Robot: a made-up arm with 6 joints. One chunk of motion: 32 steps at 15 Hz.
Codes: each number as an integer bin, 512 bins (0 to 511) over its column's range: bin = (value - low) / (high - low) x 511, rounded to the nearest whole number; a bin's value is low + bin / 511 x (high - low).
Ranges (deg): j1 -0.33..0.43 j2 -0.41..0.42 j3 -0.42..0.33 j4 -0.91..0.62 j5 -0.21..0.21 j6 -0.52..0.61
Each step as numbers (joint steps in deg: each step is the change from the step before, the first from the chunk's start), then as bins.
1 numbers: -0.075 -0.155 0.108 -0.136 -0.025 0.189
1 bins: 171 157 360 259 225 321
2 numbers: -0.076 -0.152 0.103 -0.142 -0.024 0.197
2 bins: 171 159 356 257 226 324
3 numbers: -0.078 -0.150 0.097 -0.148 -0.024 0.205
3 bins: 169 160 352 254 226 328
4 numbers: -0.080 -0.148 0.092 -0.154 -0.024 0.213
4 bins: 168 161 349 252 226 331
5 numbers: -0.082 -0.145 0.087 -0.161 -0.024 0.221
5 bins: 167 163 345 250 226 335
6 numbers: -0.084 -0.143 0.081 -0.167 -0.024 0.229
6 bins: 165 164 341 248 226 339
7 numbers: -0.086 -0.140 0.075 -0.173 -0.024 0.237
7 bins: 164 166 337 246 226 342
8 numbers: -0.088 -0.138 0.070 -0.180 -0.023 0.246
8 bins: 163 167 334 244 228 346
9 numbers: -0.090 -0.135 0.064 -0.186 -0.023 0.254
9 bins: 161 169 330 242 228 350
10 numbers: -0.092 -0.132 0.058 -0.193 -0.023 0.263
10 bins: 160 171 326 239 228 354
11 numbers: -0.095 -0.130 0.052 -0.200 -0.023 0.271
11 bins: 158 172 322 237 228 358
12 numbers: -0.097 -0.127 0.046 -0.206 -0.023 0.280
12 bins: 157 174 318 235 228 362
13 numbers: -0.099 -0.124 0.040 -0.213 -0.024 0.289
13 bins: 155 176 313 233 226 366
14 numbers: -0.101 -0.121 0.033 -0.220 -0.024 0.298
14 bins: 154 178 309 230 226 370
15 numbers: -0.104 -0.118 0.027 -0.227 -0.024 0.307
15 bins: 152 180 305 228 226 374
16 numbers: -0.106 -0.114 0.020 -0.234 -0.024 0.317
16 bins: 151 182 300 226 226 379
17 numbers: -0.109 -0.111 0.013 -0.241 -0.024 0.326
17 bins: 149 184 295 223 226 383
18 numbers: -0.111 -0.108 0.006 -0.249 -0.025 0.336
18 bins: 147 186 290 221 225 387
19 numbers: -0.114 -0.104 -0.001 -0.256 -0.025 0.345
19 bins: 145 188 285 218 225 391
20 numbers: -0.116 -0.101 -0.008 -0.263 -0.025 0.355
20 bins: 144 190 281 216 225 396
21 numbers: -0.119 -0.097 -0.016 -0.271 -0.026 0.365
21 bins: 142 193 275 213 224 400
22 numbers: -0.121 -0.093 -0.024 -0.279 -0.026 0.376
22 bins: 141 195 270 211 224 405
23 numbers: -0.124 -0.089 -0.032 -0.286 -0.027 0.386
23 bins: 139 198 264 208 223 410
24 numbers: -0.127 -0.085 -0.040 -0.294 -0.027 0.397
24 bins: 136 200 259 206 223 415
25 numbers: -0.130 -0.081 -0.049 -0.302 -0.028 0.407
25 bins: 134 203 253 203 221 419
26 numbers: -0.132 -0.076 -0.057 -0.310 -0.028 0.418
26 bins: 133 206 247 200 221 424
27 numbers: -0.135 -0.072 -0.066 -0.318 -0.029 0.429
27 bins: 131 208 241 198 220 429
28 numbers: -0.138 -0.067 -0.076 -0.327 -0.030 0.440
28 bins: 129 211 234 195 219 434
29 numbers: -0.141 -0.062 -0.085 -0.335 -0.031 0.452
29 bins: 127 214 228 192 218 440
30 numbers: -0.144 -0.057 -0.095 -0.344 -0.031 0.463
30 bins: 125 217 221 189 218 445
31 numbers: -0.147 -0.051 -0.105 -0.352 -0.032 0.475
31 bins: 123 221 215 186 217 450
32 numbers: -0.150 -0.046 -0.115 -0.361 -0.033 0.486
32 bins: 121 224 208 183 215 455
